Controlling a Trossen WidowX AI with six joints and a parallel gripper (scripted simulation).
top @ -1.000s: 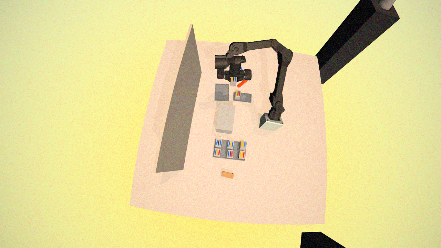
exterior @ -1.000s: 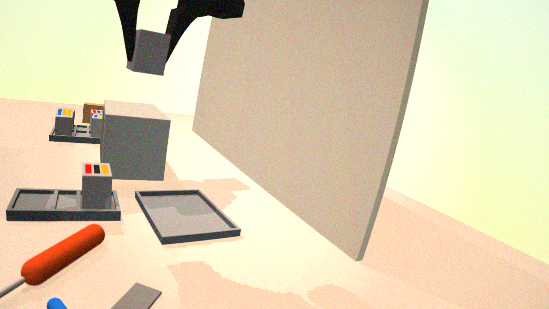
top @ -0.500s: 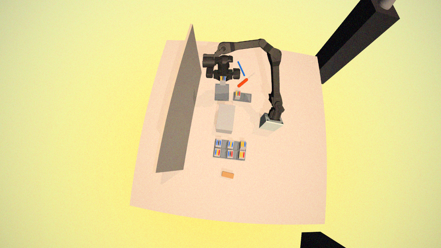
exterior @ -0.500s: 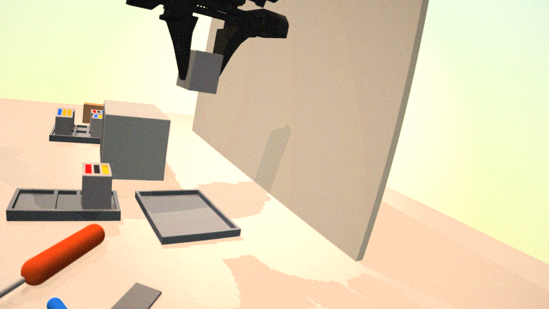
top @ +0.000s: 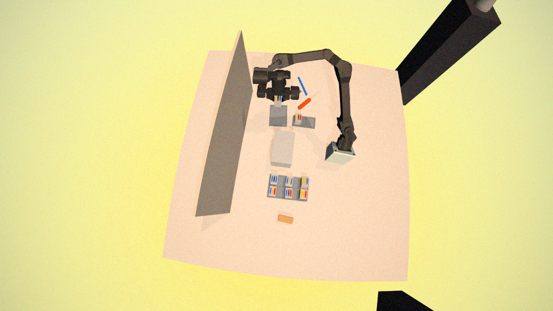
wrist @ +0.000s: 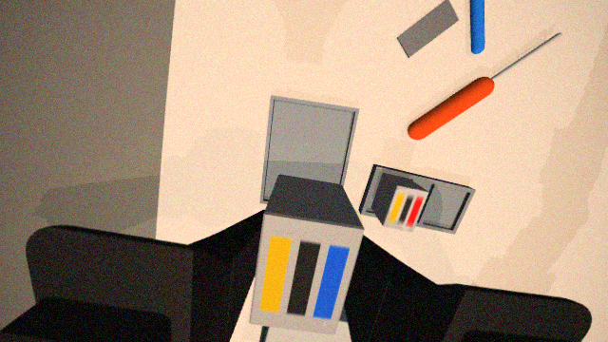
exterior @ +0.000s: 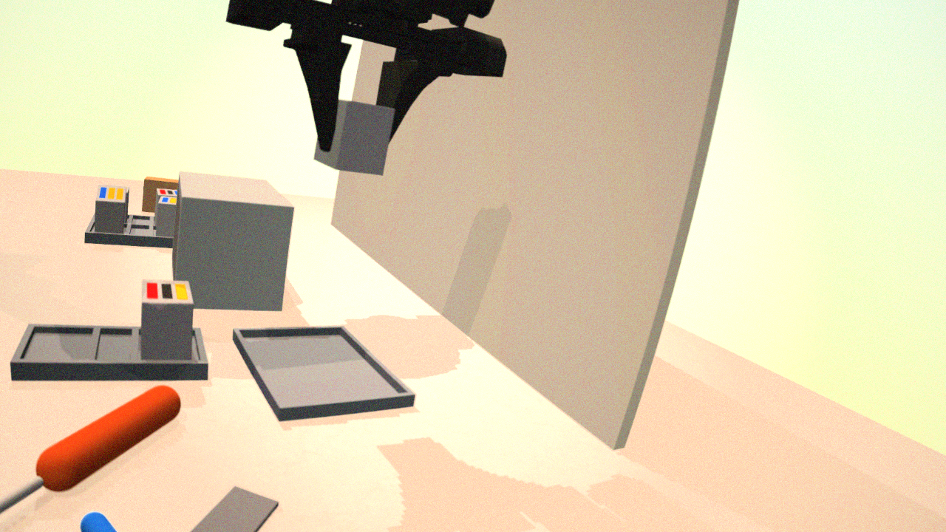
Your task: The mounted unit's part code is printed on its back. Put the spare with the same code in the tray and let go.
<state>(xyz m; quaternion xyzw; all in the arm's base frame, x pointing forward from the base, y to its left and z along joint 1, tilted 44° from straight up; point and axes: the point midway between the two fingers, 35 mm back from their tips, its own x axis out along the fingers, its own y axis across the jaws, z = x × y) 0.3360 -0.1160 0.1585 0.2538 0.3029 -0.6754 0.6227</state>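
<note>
Right now my gripper tip is 160 mm above the grey tray. The rest, counted from my gripper tip: rack (150 mm behind, 20 mm to the left, 150 mm below); then wall panel (180 mm ahead, 200 mm to the left, 60 mm above); then mounted unit (50 mm behind, 220 mm to the left, 110 mm below).
</note>
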